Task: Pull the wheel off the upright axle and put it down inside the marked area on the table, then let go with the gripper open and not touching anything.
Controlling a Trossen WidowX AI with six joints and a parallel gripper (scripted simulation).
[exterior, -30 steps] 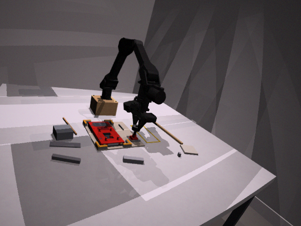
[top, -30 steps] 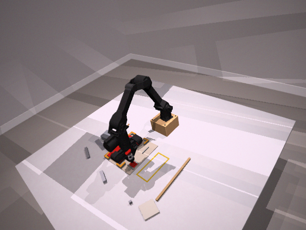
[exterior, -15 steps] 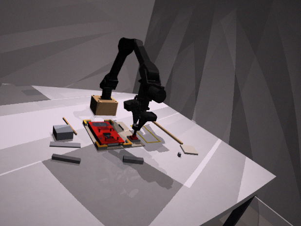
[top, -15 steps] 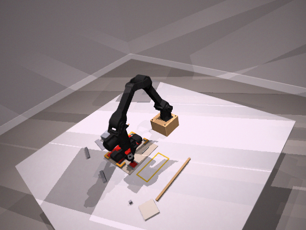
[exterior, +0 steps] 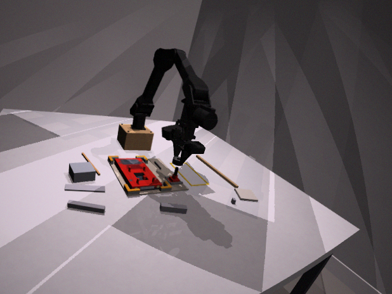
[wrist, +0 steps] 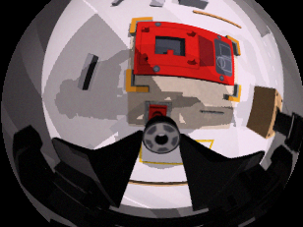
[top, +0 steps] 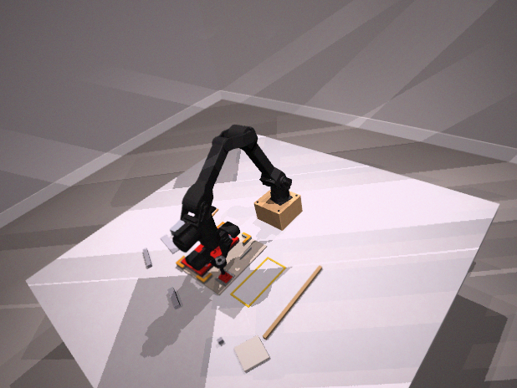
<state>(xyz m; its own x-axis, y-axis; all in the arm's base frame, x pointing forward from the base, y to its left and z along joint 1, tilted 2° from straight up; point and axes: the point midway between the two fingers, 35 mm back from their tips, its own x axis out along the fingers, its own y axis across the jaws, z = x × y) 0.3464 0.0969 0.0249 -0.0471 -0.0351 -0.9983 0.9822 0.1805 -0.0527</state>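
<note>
My gripper tip is now 50 mm above the axle. From my gripper tip the other things lie so: small cube: 140 mm ahead, 180 mm to the left, 80 mm below; long wooden stick: 110 mm behind, 230 mm to the left, 80 mm below; wheel: right at my gripper tip.
</note>
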